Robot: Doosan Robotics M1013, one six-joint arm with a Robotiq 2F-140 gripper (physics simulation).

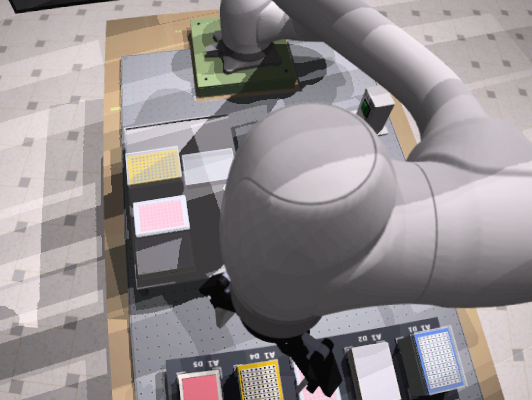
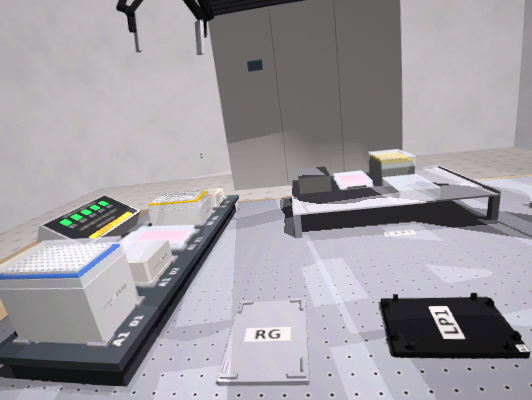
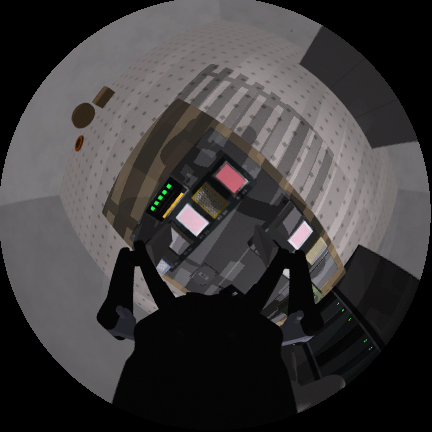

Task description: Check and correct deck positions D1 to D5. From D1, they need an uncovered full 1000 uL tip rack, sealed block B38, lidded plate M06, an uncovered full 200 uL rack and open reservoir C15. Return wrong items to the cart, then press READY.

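Where they show: gripper, fingertip midpoint: [image 1: 263,351] [image 2: 171,52] [image 3: 212,233]; arm's base, origin of the base link: [image 1: 246,49].
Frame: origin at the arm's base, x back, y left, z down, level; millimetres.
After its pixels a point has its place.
Observation:
At D1 a blue-rimmed tip rack [image 1: 438,360] {x -1018, y 136, z -114 mm} [image 2: 60,260] {x -996, y 166, z -114 mm} shows its open tip grid. At D2 stands a white block [image 1: 375,372] {x -999, y 18, z -53 mm} [image 2: 150,262] {x -944, y 55, z -45 mm}. At D3 lies a pink plate [image 2: 162,236] [image 3: 192,220] {x -984, y -107, z -30 mm}, with a clear surface over it. At D4 stands a yellow-rimmed rack [image 1: 259,382] {x -949, y -226, z -75 mm} [image 2: 177,202] {x -964, y -187, z -70 mm} [image 3: 210,200] {x -967, y -231, z -76 mm} with its grid showing. At D5 is a red-filled reservoir [image 1: 200,387] {x -925, y -346, z -26 mm} [image 3: 231,177] {x -953, y -355, z -26 mm}. The status panel [image 2: 90,217] {x -1130, y -109, z -82 mm} [image 3: 167,199] {x -1117, y -131, z -75 mm} shows several green lights and a yellow bar. My gripper [image 2: 169,51] {x -923, y -230, z -395 mm} [image 3: 212,233] {x -923, y -230, z -395 mm} is open and empty, high above the table. Label codes are unreadable.
The cart [image 1: 150,137] {x -279, y -340, z -22 mm} [image 2: 465,187] {x -289, y -190, z -21 mm} holds a yellow rack under a clear cover [image 1: 153,166] {x -414, y -342, z -92 mm} [image 2: 392,165] {x -429, y -280, z -74 mm}, a pink plate [image 1: 161,216] {x -522, y -349, z -38 mm} [image 2: 352,179] {x -523, y -322, z -38 mm}, a grey block [image 1: 164,254] {x -628, y -358, z -63 mm} [image 2: 314,181] {x -630, y -296, z -52 mm} and a flat clear piece [image 1: 207,166] {x -419, y -213, z -47 mm}. The RG holder [image 2: 267,315] {x -767, y 113, z 31 mm} and black LP1 holder [image 2: 415,320] {x -576, y 159, z 29 mm} lie on the table.

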